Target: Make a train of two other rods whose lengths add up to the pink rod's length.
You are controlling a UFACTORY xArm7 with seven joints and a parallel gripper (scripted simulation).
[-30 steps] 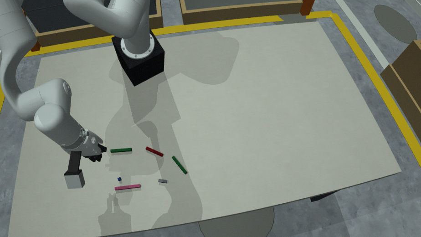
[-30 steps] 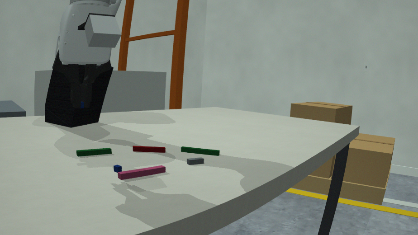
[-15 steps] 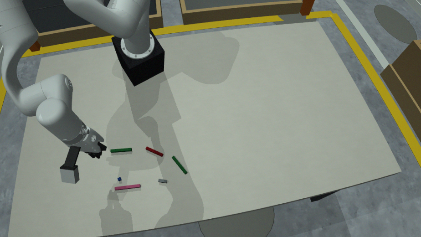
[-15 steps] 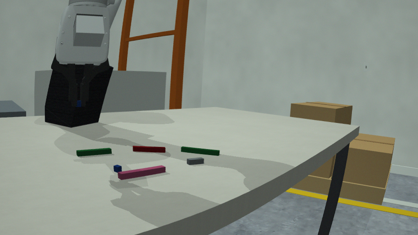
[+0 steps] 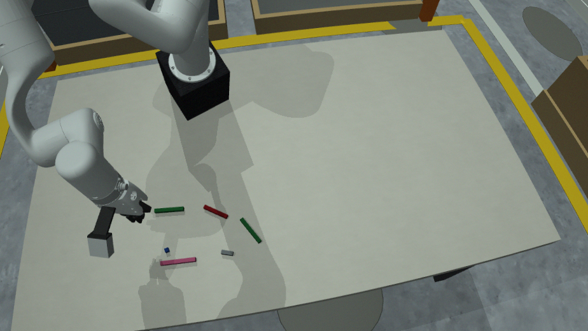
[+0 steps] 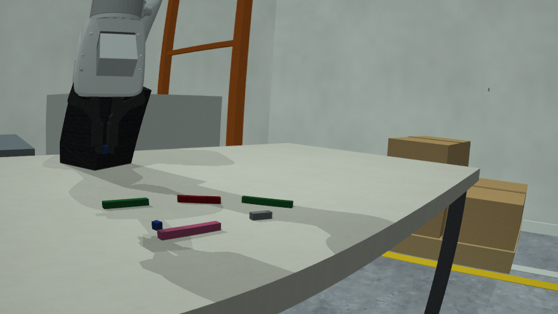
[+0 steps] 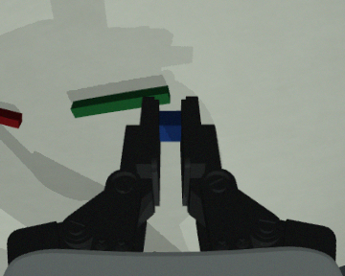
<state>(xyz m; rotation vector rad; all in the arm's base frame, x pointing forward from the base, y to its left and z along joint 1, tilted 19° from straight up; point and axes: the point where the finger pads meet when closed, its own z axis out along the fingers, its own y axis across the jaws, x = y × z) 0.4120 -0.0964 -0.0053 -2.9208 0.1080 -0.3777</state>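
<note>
Right now my hand is 80 mm short of the pink rod, 90 mm to the right of it and 100 mm above it. The rest, counted from my hand: grey rod 60 mm ahead, 210 mm to the left, 100 mm below; then red rod 50 mm behind, 170 mm to the left, 100 mm below.
</note>
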